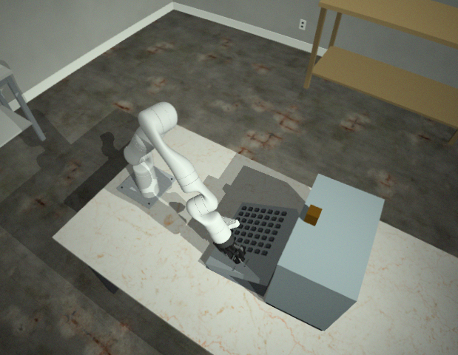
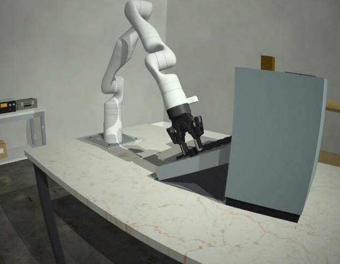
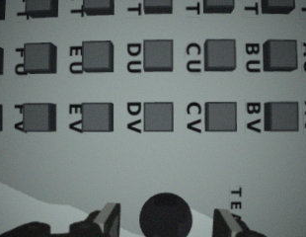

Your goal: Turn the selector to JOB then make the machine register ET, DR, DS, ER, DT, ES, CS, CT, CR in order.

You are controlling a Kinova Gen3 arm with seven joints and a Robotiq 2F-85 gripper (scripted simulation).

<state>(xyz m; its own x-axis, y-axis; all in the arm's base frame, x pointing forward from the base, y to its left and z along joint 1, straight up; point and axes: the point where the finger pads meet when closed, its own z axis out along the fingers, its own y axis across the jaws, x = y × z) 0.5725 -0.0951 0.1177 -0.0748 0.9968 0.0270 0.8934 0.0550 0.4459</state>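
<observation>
Right now my hand is 10 mm short of the black selector knob and 10 mm above it. The rest, counted from my hand: sloped grey keypad: 110 mm to the left, 60 mm below, 20 mm ahead.
</observation>
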